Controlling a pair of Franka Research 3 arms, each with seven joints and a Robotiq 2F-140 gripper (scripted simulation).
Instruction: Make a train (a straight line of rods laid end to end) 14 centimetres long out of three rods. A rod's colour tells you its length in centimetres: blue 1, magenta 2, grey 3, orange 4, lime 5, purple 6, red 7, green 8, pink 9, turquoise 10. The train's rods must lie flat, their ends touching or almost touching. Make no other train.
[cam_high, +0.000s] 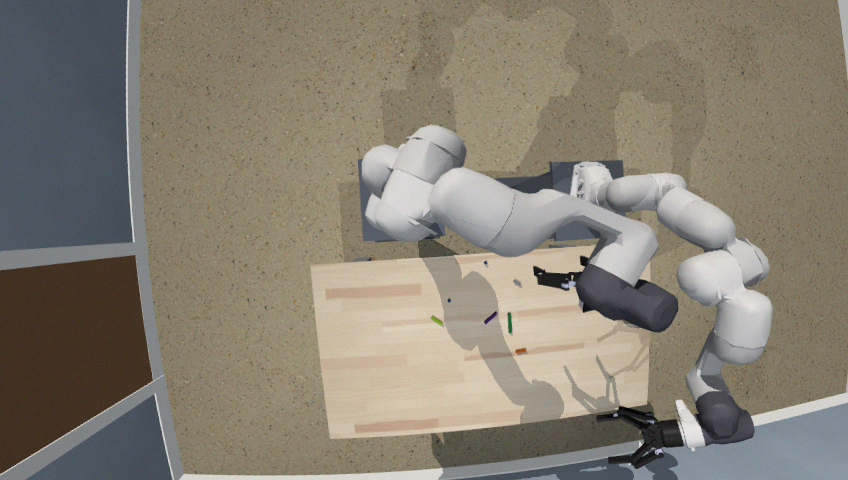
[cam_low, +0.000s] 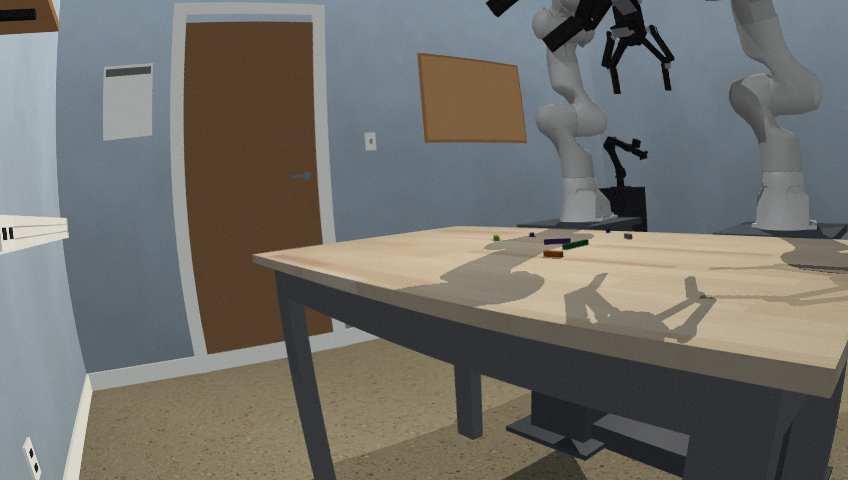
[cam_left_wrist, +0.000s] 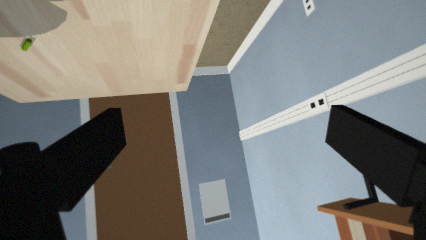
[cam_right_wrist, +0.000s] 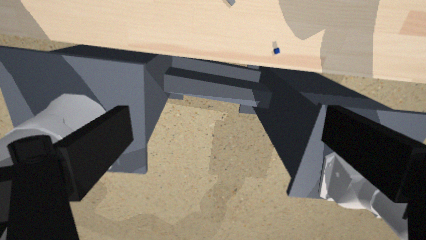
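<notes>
My right hand is 350 mm above the grey rod, 110 mm short of it and 10 mm to the left of it. Also, from my right hand: orange rod 380 mm ahead, 350 mm below, 10 mm to the left; then purple rod 350 mm below, 250 mm ahead, 120 mm to the right; then green rod 350 mm below, 270 mm ahead, 40 mm to the right.
</notes>
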